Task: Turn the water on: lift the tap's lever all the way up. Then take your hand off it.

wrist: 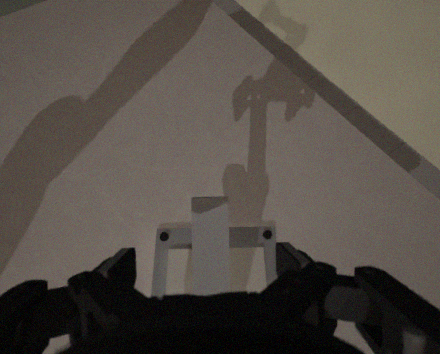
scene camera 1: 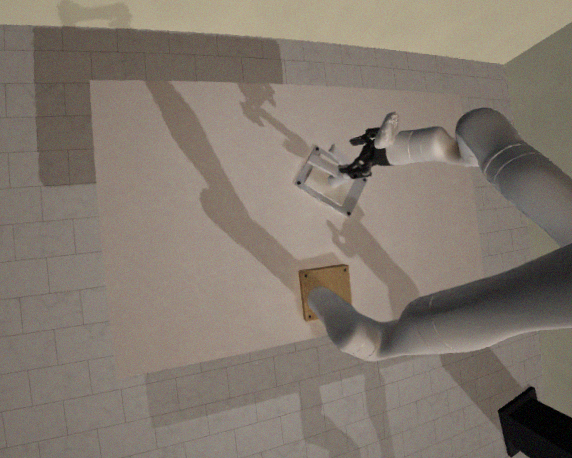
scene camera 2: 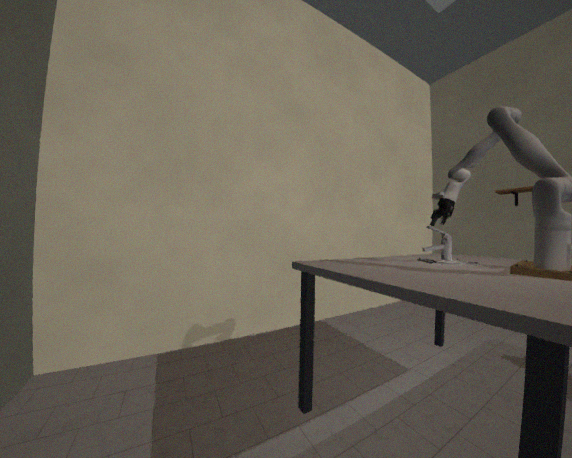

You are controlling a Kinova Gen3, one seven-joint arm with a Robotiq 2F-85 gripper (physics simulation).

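Where they show: gripper, fingertip midpoint: [wrist: 206, 260] [scene camera 1: 345, 155] [scene camera 2: 436, 225]; arm's base, origin of the base link: [scene camera 1: 320, 299] [scene camera 2: 550, 267].
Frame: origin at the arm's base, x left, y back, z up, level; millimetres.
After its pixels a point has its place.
Note:
The light grey tap [scene camera 2: 446, 247] {x -162, y -374, z 51 mm} stands upright on the table inside a rectangular base frame [scene camera 1: 322, 199] {x -125, y -326, z -24 mm} [wrist: 160, 272] {x -89, y -370, z -24 mm}. Its spout [scene camera 1: 324, 164] {x -133, y -431, z 55 mm} [scene camera 2: 432, 248] {x -117, y -429, z 44 mm} points out to one side. The lever [scene camera 2: 436, 230] {x -135, y -415, z 142 mm} [wrist: 210, 250] {x -140, y -425, z 152 mm} slopes upward from the top of the body to its free end; in scene camera 1 its grey tip [scene camera 1: 333, 149] {x -119, y -445, z 164 mm} shows and the rest is mostly behind the gripper. My gripper [scene camera 1: 350, 156] {x -145, y -418, z 172 mm} [scene camera 2: 438, 222] {x -145, y -418, z 172 mm} [wrist: 206, 260] {x -145, y -418, z 172 mm} is open and tilted, close above the lever's free end. In the wrist view the lever runs between the fingers, with neither finger touching its sides. Contact underneath is hidden.
The table [scene camera 1: 150, 300] {x 511, y -181, z -32 mm} [scene camera 2: 380, 287] {x 594, y -375, z -47 mm} carries my arm's brown base plate [scene camera 1: 327, 275] {x -48, y -70, z 6 mm} [scene camera 2: 525, 268] {x 45, y -69, z -5 mm}, with the arm reaching over from it. A wooden wall shelf [scene camera 2: 515, 190] is behind the arm. Arm shadows cross the table top.

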